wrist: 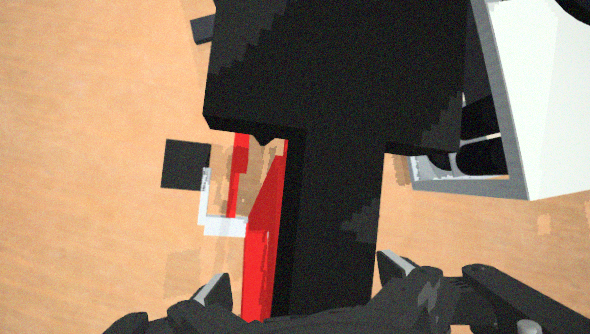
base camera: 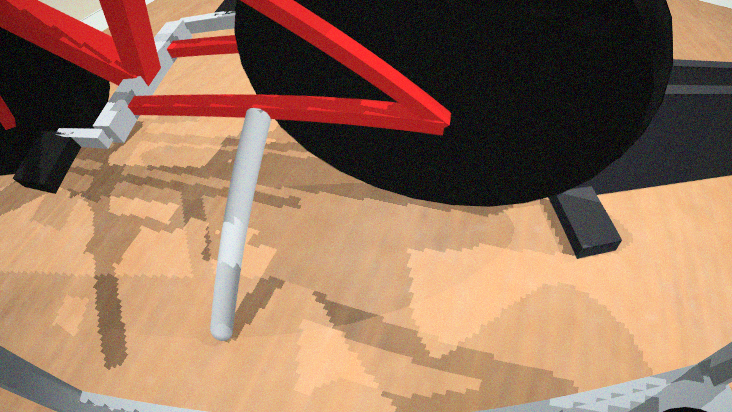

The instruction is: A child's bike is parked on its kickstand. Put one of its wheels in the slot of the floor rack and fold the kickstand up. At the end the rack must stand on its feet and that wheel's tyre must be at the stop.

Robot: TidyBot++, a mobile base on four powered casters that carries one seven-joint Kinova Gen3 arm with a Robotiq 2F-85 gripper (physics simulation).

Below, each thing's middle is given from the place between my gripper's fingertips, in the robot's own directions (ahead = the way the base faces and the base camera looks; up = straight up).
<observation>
Now: the kickstand [base camera: 256, 125] 7 cm behind my hand, 12 cm to the right of it and 41 cm below it. Also, from my hand: rear wheel [base camera: 540, 104] 31 cm to the right, 32 cm below.
</observation>
